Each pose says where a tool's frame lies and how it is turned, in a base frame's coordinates. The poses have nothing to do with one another.
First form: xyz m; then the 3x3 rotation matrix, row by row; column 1 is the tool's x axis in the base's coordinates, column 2 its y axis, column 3 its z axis. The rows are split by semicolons.
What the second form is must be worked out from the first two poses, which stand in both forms.
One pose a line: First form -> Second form
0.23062 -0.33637 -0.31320; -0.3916 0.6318 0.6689; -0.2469 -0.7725 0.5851; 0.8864 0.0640 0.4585 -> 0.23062 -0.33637 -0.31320 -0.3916 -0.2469 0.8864 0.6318 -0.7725 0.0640
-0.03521 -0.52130 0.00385; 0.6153 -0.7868 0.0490; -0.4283 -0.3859 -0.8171; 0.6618 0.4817 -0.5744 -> -0.03521 -0.52130 0.00385 0.6153 -0.4283 0.6618 -0.7868 -0.3859 0.4817
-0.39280 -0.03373 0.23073; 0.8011 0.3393 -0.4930; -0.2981 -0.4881 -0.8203; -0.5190 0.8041 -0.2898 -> -0.39280 -0.03373 0.23073 0.8011 -0.2981 -0.5190 0.3393 -0.4881 0.8041
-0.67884 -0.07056 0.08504; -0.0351 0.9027 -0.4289; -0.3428 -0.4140 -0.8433; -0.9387 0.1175 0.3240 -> -0.67884 -0.07056 0.08504 -0.0351 -0.3428 -0.9387 0.9027 -0.4140 0.1175
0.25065 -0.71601 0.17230; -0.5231 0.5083 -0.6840; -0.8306 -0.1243 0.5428; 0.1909 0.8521 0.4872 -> 0.25065 -0.71601 0.17230 -0.5231 -0.8306 0.1909 0.5083 -0.1243 0.8521
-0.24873 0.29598 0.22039; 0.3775 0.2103 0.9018; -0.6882 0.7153 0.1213; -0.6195 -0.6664 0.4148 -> -0.24873 0.29598 0.22039 0.3775 -0.6882 -0.6195 0.2103 0.7153 -0.6664
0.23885 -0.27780 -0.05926; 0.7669 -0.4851 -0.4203; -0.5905 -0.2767 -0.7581; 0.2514 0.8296 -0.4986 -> 0.23885 -0.27780 -0.05926 0.7669 -0.5905 0.2514 -0.4851 -0.2767 0.8296
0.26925 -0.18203 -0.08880; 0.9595 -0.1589 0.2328; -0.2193 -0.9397 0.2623; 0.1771 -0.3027 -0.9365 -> 0.26925 -0.18203 -0.08880 0.9595 -0.2193 0.1771 -0.1589 -0.9397 -0.3027
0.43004 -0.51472 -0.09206; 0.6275 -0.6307 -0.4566; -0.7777 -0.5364 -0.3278; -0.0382 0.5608 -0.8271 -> 0.43004 -0.51472 -0.09206 0.6275 -0.7777 -0.0382 -0.6307 -0.5364 0.5608
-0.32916 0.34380 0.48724; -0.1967 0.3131 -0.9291; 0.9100 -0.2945 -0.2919; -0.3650 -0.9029 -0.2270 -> -0.32916 0.34380 0.48724 -0.1967 0.9100 -0.3650 0.3131 -0.2945 -0.9029
